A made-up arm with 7 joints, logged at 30 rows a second.
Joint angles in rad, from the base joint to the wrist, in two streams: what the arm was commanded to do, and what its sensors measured. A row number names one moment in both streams.
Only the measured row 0 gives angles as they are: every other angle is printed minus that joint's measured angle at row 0.
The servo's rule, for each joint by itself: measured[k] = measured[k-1] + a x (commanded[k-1-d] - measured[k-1]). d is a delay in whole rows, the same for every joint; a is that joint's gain. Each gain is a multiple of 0.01, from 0.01 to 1. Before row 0 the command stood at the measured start. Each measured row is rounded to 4 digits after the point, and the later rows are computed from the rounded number. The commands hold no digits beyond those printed.
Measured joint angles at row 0:
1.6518 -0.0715 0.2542 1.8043 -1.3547 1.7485 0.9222
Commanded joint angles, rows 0 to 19:
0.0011 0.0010 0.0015 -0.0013 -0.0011 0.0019 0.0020
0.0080 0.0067 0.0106 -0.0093 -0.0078 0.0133 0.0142
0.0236 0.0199 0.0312 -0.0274 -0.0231 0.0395 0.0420
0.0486 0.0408 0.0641 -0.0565 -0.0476 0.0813 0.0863
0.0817 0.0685 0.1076 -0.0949 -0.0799 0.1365 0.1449
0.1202 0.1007 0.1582 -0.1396 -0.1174 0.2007 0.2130
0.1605 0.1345 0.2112 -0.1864 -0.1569 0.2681 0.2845
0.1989 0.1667 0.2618 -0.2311 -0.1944 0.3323 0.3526
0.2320 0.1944 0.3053 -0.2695 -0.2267 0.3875 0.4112
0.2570 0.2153 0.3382 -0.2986 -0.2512 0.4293 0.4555
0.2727 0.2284 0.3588 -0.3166 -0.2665 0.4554 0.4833
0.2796 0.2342 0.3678 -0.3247 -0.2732 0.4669 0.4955
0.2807 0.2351 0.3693 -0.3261 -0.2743 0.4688 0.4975
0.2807 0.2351 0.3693 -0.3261 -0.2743 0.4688 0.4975
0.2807 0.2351 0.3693 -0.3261 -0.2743 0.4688 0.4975
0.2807 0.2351 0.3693 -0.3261 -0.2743 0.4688 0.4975
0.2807 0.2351 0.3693 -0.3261 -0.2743 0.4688 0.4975
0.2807 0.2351 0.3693 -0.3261 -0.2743 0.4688 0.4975
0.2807 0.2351 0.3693 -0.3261 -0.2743 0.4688 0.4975
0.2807 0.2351 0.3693 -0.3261 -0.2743 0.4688 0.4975
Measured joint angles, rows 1 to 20:
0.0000 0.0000 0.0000 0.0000 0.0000 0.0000 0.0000
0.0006 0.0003 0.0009 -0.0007 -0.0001 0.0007 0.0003
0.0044 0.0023 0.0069 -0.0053 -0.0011 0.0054 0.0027
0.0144 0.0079 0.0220 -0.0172 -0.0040 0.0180 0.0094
0.0322 0.0184 0.0481 -0.0384 -0.0097 0.0414 0.0225
0.0579 0.0344 0.0850 -0.0689 -0.0188 0.0766 0.0433
0.0903 0.0556 0.1304 -0.1071 -0.0316 0.1225 0.0721
0.1268 0.0808 0.1805 -0.1499 -0.0479 0.1764 0.1082
0.1643 0.1083 0.2309 -0.1937 -0.0669 0.2341 0.1497
0.1995 0.1359 0.2770 -0.2346 -0.0877 0.2909 0.1942
0.2294 0.1613 0.3149 -0.2692 -0.1090 0.3421 0.2386
0.2519 0.1828 0.3421 -0.2948 -0.1295 0.3840 0.2802
0.2663 0.1992 0.3580 -0.3109 -0.1482 0.4147 0.3168
0.2738 0.2107 0.3650 -0.3191 -0.1646 0.4347 0.3475
0.2774 0.2185 0.3677 -0.3229 -0.1789 0.4473 0.3730
0.2791 0.2238 0.3687 -0.3246 -0.1913 0.4553 0.3942
0.2799 0.2274 0.3691 -0.3254 -0.2021 0.4603 0.4118
0.2803 0.2299 0.3692 -0.3258 -0.2115 0.4634 0.4264
0.2805 0.2316 0.3693 -0.3260 -0.2197 0.4654 0.4385
0.2806 0.2327 0.3693 -0.3261 -0.2268 0.4667 0.4485
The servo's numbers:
d 1
a 0.52 0.32 0.62 0.54 0.13 0.37 0.17

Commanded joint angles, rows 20 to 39:
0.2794 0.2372 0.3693 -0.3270 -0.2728 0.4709 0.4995
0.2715 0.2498 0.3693 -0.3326 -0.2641 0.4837 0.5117
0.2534 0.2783 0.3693 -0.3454 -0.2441 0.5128 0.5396
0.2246 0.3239 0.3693 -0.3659 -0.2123 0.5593 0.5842
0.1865 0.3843 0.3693 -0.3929 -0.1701 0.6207 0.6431
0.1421 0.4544 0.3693 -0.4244 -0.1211 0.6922 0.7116
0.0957 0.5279 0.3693 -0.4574 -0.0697 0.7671 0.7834
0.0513 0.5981 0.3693 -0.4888 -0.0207 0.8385 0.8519
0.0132 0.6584 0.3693 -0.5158 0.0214 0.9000 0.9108
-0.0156 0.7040 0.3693 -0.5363 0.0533 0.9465 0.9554
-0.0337 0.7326 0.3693 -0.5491 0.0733 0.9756 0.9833
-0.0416 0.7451 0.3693 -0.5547 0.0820 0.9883 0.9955
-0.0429 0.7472 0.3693 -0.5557 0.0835 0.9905 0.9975
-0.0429 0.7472 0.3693 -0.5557 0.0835 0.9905 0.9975
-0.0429 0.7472 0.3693 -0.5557 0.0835 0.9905 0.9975
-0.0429 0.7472 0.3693 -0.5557 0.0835 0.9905 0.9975
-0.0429 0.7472 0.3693 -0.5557 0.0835 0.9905 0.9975
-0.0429 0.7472 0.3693 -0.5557 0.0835 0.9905 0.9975
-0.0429 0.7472 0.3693 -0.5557 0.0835 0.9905 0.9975
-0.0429 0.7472 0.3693 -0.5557 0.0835 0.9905 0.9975
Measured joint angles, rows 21 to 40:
0.2807 0.2335 0.3693 -0.3261 -0.2330 0.4675 0.4568
0.2800 0.2347 0.3693 -0.3266 -0.2382 0.4688 0.4641
0.2756 0.2395 0.3693 -0.3298 -0.2416 0.4743 0.4722
0.2641 0.2519 0.3693 -0.3382 -0.2419 0.4885 0.4837
0.2436 0.2749 0.3693 -0.3532 -0.2381 0.5147 0.5008
0.2139 0.3099 0.3693 -0.3746 -0.2293 0.5539 0.5250
0.1766 0.3561 0.3693 -0.4015 -0.2152 0.6051 0.5567
0.1345 0.4111 0.3693 -0.4317 -0.1963 0.6650 0.5952
0.0912 0.4709 0.3693 -0.4625 -0.1735 0.7292 0.6388
0.0506 0.5309 0.3693 -0.4913 -0.1482 0.7924 0.6850
0.0162 0.5863 0.3693 -0.5156 -0.1220 0.8494 0.7310
-0.0097 0.6331 0.3693 -0.5337 -0.0966 0.8961 0.7739
-0.0263 0.6689 0.3693 -0.5450 -0.0734 0.9302 0.8116
-0.0349 0.6940 0.3693 -0.5508 -0.0530 0.9525 0.8432
-0.0391 0.7110 0.3693 -0.5534 -0.0353 0.9666 0.8694
-0.0411 0.7226 0.3693 -0.5546 -0.0199 0.9754 0.8912
-0.0420 0.7305 0.3693 -0.5552 -0.0065 0.9810 0.9093
-0.0425 0.7358 0.3693 -0.5555 0.0052 0.9845 0.9243
-0.0427 0.7394 0.3693 -0.5556 0.0154 0.9867 0.9367
-0.0428 0.7419 0.3693 -0.5557 0.0243 0.9881 0.9470

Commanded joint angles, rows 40 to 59:
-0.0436 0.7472 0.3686 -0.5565 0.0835 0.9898 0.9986
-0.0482 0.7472 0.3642 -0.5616 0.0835 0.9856 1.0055
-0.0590 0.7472 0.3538 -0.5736 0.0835 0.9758 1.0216
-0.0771 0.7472 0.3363 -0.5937 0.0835 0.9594 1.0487
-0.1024 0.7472 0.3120 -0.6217 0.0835 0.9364 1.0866
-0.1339 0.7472 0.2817 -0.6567 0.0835 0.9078 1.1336
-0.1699 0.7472 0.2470 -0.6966 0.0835 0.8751 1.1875
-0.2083 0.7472 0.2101 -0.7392 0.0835 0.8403 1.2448
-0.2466 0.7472 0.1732 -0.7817 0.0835 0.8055 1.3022
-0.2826 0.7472 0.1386 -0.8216 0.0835 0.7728 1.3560
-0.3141 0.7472 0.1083 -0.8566 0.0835 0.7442 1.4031
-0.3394 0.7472 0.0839 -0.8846 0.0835 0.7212 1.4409
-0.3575 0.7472 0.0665 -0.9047 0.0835 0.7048 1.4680
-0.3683 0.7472 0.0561 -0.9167 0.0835 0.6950 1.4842
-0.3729 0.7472 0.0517 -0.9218 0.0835 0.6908 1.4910
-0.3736 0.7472 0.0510 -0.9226 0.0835 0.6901 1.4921
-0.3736 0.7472 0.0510 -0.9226 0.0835 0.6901 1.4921
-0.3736 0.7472 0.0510 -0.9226 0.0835 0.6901 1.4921
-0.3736 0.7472 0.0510 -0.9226 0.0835 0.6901 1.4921
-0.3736 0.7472 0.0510 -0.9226 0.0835 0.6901 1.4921
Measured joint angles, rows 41 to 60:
-0.0429 0.7436 0.3693 -0.5557 0.0320 0.9890 0.9556
-0.0433 0.7448 0.3689 -0.5561 0.0387 0.9893 0.9629
-0.0458 0.7456 0.3660 -0.5591 0.0445 0.9879 0.9701
-0.0527 0.7461 0.3584 -0.5669 0.0496 0.9834 0.9789
-0.0654 0.7465 0.3447 -0.5814 0.0540 0.9745 0.9908
-0.0846 0.7467 0.3244 -0.6032 0.0578 0.9604 1.0071
-0.1102 0.7469 0.2979 -0.6321 0.0611 0.9409 1.0286
-0.1412 0.7470 0.2663 -0.6669 0.0640 0.9166 1.0556
-0.1761 0.7471 0.2315 -0.7059 0.0665 0.8884 1.0878
-0.2128 0.7471 0.1954 -0.7468 0.0687 0.8577 1.1242
-0.2491 0.7471 0.1602 -0.7872 0.0706 0.8263 1.1636
-0.2829 0.7471 0.1280 -0.8247 0.0723 0.7959 1.2043
-0.3123 0.7471 0.1007 -0.8570 0.0738 0.7683 1.2445
-0.3358 0.7471 0.0795 -0.8828 0.0751 0.7448 1.2825
-0.3527 0.7471 0.0650 -0.9011 0.0762 0.7264 1.3168
-0.3632 0.7471 0.0568 -0.9123 0.0771 0.7132 1.3464
-0.3686 0.7471 0.0532 -0.9179 0.0779 0.7047 1.3712
-0.3712 0.7471 0.0518 -0.9204 0.0786 0.6993 1.3918
-0.3724 0.7471 0.0513 -0.9216 0.0792 0.6959 1.4089
-0.3730 0.7471 0.0511 -0.9221 0.0798 0.6938 1.4230

